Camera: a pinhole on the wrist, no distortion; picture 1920 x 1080 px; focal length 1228.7 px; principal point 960.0 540.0 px. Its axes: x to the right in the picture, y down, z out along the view. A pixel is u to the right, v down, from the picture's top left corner.
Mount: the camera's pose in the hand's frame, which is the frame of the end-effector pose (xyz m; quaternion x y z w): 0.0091 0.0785 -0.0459 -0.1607 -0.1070 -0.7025 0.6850
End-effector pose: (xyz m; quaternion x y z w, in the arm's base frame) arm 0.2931 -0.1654 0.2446 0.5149 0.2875 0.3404 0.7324
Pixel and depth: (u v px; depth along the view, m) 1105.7 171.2 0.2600
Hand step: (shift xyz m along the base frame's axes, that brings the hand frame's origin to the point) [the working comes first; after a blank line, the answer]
In the camera's frame: 0.0308 -0.0780 0.2600

0.1039 -0.1211 0.2096
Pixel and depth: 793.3 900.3 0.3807
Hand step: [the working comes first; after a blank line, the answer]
In the camera's frame: -0.0517 0.1116 0.3807

0.2534 0.0266 0.3244
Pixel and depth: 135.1 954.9 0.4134
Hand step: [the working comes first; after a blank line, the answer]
In the camera's frame: -0.2775 0.1396 0.4134

0.1853 0.1363 0.5147
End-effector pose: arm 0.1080 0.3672 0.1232 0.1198 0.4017 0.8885 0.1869
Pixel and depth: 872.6 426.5 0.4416
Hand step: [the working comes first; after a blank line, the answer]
In the camera's frame: -0.0314 -0.0408 0.4416

0.0608 0.0726 0.4368
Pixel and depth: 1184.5 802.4 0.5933
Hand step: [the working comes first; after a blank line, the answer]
In the camera's frame: 0.1084 0.1267 0.5933

-0.0148 0.3182 0.5044
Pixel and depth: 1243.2 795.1 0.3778
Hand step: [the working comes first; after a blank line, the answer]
In the camera's frame: 0.0871 0.0784 0.3778

-0.0166 0.1893 0.3239
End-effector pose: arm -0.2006 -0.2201 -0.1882 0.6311 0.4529 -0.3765 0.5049
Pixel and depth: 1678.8 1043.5 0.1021
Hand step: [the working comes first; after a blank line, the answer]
In the camera's frame: 0.0597 0.0418 0.1021

0.0731 -0.0600 -0.0508
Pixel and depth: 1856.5 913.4 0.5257
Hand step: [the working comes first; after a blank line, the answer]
In the camera's frame: 0.3836 0.1598 0.5257

-0.0317 -0.5133 -0.3369
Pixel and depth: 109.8 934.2 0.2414
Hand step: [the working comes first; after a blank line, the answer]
In the camera's frame: -0.1670 0.0774 0.2414

0.3354 -0.1126 -0.0278
